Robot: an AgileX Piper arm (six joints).
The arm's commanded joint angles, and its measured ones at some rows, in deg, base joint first. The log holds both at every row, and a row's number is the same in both.
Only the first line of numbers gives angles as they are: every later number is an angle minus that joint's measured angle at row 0.
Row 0, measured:
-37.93, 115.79, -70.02, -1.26, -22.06, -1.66
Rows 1 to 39, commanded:
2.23, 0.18, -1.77, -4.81, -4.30, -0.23
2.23, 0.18, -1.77, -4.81, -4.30, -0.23
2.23, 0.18, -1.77, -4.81, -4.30, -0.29
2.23, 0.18, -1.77, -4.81, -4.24, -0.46
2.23, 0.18, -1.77, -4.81, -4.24, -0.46
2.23, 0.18, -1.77, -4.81, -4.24, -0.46
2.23, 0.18, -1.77, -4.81, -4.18, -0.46
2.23, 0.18, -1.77, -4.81, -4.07, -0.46
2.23, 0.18, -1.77, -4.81, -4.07, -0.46
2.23, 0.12, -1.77, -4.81, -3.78, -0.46
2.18, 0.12, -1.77, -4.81, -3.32, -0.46
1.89, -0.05, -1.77, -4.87, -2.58, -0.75
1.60, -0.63, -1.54, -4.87, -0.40, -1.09
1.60, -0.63, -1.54, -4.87, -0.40, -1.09
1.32, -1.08, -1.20, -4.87, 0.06, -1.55
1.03, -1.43, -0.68, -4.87, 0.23, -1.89
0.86, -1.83, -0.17, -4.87, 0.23, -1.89
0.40, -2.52, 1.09, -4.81, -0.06, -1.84
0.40, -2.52, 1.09, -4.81, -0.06, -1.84
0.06, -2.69, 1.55, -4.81, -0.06, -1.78
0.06, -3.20, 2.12, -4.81, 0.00, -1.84
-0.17, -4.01, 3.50, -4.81, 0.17, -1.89
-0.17, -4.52, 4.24, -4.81, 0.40, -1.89
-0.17, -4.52, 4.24, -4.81, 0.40, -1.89
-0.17, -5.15, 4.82, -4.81, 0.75, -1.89
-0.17, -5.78, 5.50, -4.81, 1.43, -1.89
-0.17, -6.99, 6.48, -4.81, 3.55, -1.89
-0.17, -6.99, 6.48, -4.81, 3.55, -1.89
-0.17, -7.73, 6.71, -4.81, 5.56, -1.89
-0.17, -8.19, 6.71, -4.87, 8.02, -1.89
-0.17, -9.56, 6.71, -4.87, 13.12, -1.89
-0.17, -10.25, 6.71, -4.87, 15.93, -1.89
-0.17, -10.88, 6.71, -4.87, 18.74, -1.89
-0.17, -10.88, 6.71, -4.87, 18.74, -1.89
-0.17, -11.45, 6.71, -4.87, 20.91, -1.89
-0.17, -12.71, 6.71, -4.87, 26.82, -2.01
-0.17, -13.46, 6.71, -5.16, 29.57, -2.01
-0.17, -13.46, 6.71, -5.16, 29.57, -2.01
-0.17, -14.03, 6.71, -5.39, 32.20, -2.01
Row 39, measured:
-0.23, -11.97, 6.59, -4.53, 24.70, -1.55
